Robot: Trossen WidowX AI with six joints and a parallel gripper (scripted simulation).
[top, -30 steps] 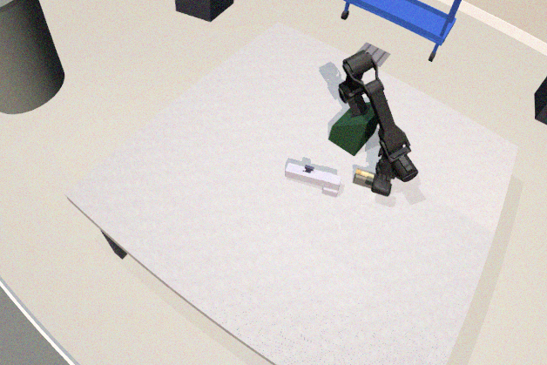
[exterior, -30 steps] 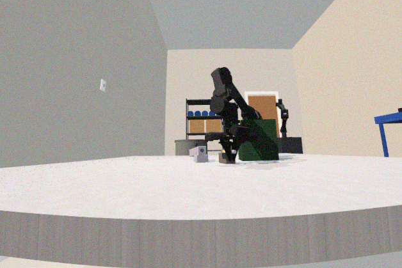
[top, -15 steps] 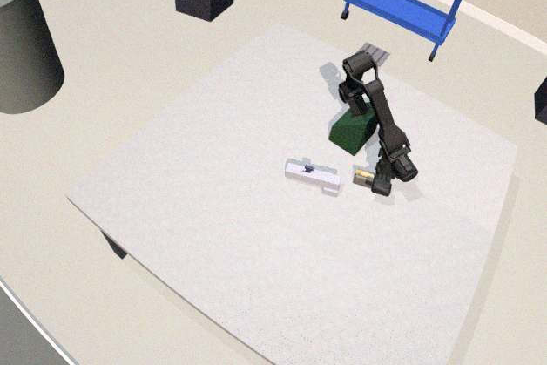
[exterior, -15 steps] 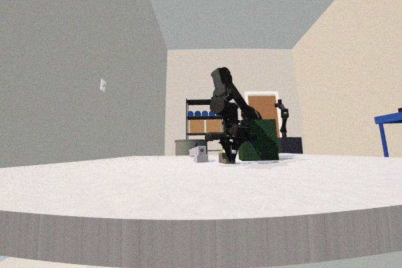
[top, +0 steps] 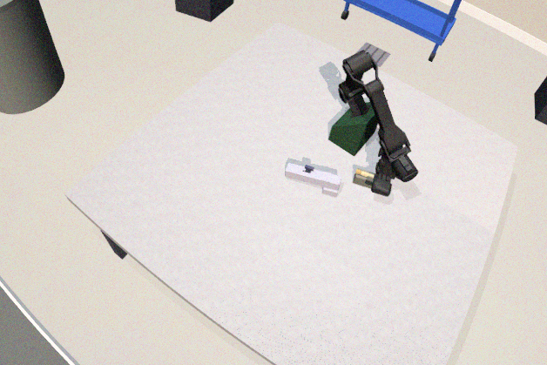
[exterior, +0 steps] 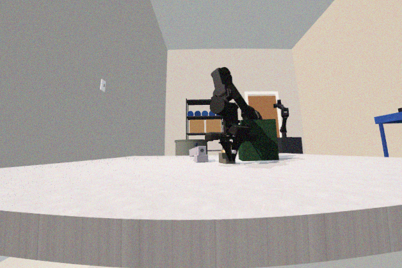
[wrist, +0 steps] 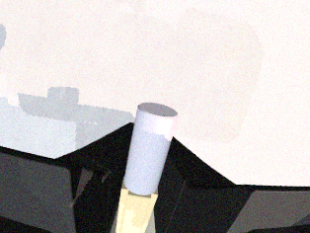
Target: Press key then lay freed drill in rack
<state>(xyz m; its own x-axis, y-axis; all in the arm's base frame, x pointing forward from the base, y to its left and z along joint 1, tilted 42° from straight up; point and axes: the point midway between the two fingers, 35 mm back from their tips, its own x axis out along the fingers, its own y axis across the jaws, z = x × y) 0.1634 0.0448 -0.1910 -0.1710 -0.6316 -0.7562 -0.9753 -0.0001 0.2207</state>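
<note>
Right now my gripper tip is 40 mm to the left of the drill and 30 mm below it. Round my gripper tip: housing (100 mm ahead, 200 mm to the right, 20 mm above); then key (110 mm ahead, 230 mm to the right, 40 mm above); then rack (50 mm to the right, 10 mm above).
</note>
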